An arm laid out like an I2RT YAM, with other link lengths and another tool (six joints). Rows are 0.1 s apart.
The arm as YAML. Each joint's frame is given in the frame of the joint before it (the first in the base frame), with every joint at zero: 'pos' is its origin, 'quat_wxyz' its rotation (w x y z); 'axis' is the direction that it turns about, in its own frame. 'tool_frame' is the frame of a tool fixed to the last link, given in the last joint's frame.
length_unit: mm
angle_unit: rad
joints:
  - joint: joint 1
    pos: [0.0, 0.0, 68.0]
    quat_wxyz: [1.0, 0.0, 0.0, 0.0]
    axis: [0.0, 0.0, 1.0]
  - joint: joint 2
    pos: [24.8, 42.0, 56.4]
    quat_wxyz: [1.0, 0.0, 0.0, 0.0]
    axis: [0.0, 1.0, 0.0]
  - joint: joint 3
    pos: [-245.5, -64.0, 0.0]
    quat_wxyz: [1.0, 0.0, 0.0, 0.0]
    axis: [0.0, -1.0, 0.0]
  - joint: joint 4
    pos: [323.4, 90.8, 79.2]
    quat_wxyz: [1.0, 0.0, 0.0, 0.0]
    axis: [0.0, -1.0, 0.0]
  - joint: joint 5
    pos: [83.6, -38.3, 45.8]
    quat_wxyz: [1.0, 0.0, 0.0, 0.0]
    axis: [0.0, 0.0, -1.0]
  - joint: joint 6
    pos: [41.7, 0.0, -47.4]
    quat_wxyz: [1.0, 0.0, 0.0, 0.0]
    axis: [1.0, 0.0, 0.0]
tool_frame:
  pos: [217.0, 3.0, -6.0]
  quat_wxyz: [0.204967, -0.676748, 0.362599, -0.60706]
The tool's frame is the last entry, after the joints.
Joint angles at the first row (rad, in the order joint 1, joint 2, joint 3, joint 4, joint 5, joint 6):
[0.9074, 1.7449, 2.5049, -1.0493, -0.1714, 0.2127]
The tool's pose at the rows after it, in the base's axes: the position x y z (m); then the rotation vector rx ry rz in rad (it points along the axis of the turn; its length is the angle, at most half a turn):
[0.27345 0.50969 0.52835 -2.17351 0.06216 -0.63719]
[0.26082 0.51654 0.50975 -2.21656 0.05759 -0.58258]
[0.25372 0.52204 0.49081 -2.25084 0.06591 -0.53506]
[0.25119 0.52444 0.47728 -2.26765 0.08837 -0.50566]
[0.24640 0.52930 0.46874 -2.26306 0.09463 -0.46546]
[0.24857 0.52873 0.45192 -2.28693 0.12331 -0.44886]
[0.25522 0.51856 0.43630 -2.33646 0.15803 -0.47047]
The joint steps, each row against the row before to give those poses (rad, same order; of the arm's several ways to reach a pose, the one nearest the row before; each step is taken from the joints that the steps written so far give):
[0.0313, 0.0121, -0.0061, -0.0175, -0.0068, 0.0059]
[0.0250, 0.0055, -0.0117, -0.0310, 0.0007, 0.0206]
[0.0152, -0.0154, -0.0552, 0.0010, -0.0004, 0.0240]
[0.0085, -0.0314, -0.0747, 0.0242, 0.0061, 0.0264]
[0.0027, -0.0349, -0.0796, 0.0432, -0.0196, 0.0257]
[0.0014, -0.0266, -0.0697, 0.0184, 0.0119, 0.0186]
[-0.0005, -0.0062, -0.0143, -0.0353, 0.0424, -0.0039]

